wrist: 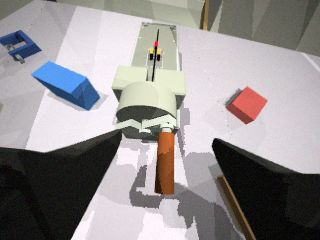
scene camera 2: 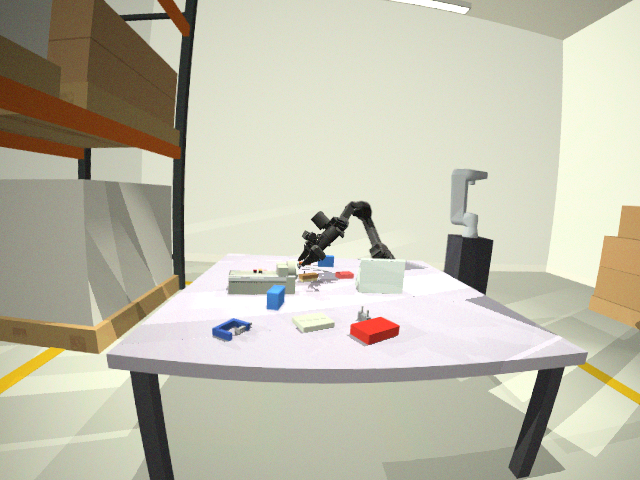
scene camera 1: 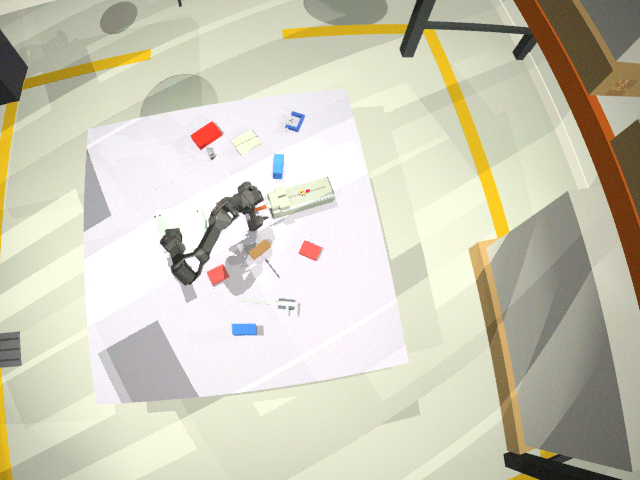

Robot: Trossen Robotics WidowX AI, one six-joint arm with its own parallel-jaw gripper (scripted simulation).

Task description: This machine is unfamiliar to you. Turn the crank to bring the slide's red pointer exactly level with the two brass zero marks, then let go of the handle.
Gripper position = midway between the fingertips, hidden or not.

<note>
My gripper (scene camera 2: 299,263) is open, with nothing in its grasp. Further things: a red block (wrist: 246,106), a blue block (wrist: 75,88) and a red block (scene camera 2: 374,330).
My gripper is seen too in the wrist view (wrist: 168,138).
</note>
